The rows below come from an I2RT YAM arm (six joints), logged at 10 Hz.
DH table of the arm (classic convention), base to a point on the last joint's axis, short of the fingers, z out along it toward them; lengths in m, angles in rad. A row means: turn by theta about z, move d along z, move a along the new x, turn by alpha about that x. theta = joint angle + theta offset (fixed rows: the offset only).
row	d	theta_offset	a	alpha
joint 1	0.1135	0	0.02	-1.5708
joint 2	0	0	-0.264	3.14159
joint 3	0	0.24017	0.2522	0
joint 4	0	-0.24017	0.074	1.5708
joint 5	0	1.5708	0	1.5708
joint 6	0.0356	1.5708	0	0
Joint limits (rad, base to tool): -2.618..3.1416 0..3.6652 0..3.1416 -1.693..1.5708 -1.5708..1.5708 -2.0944..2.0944
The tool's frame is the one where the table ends.
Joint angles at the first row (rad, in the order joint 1, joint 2, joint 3, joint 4, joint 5, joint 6):
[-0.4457 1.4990 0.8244 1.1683 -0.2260 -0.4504]
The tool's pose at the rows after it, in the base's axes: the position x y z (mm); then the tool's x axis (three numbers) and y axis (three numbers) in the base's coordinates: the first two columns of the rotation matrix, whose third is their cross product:
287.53 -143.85 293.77 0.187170 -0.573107 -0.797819 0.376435 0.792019 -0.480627
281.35 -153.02 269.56 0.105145 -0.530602 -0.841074 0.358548 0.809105 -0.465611
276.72 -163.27 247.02 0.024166 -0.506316 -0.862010 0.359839 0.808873 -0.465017
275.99 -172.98 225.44 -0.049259 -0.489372 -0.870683 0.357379 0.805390 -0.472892
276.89 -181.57 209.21 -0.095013 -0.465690 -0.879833 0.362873 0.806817 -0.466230
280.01 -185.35 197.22 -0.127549 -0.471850 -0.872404 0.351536 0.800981 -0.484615
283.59 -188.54 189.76 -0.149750 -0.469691 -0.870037 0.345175 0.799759 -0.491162
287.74 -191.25 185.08 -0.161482 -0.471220 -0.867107 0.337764 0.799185 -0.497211
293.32 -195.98 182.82 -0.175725 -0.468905 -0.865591 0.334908 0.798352 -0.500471
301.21 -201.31 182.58 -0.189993 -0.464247 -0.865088 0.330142 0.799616 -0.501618
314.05 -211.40 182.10 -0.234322 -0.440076 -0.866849 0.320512 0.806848 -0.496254
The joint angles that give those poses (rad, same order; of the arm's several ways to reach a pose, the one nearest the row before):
[-0.4907 1.4989 0.7458 1.1376 -0.2445 -0.4446]
[-0.5256 1.5149 0.6941 1.1089 -0.2494 -0.4326]
[-0.5599 1.5500 0.6580 1.1014 -0.2445 -0.4433]
[-0.5858 1.6053 0.6413 1.1036 -0.2392 -0.4643]
[-0.6049 1.6607 0.6397 1.1160 -0.2302 -0.4656]
[-0.6089 1.7069 0.6435 1.1289 -0.2303 -0.4921]
[-0.6102 1.7402 0.6548 1.1289 -0.2265 -0.5042]
[-0.6098 1.7679 0.6705 1.1283 -0.2271 -0.5137]
[-0.6114 1.7931 0.6994 1.1108 -0.2239 -0.5204]
[-0.6106 1.8171 0.7410 1.0774 -0.2198 -0.5252]
[-0.6117 1.8507 0.8169 0.9847 -0.2059 -0.5300]

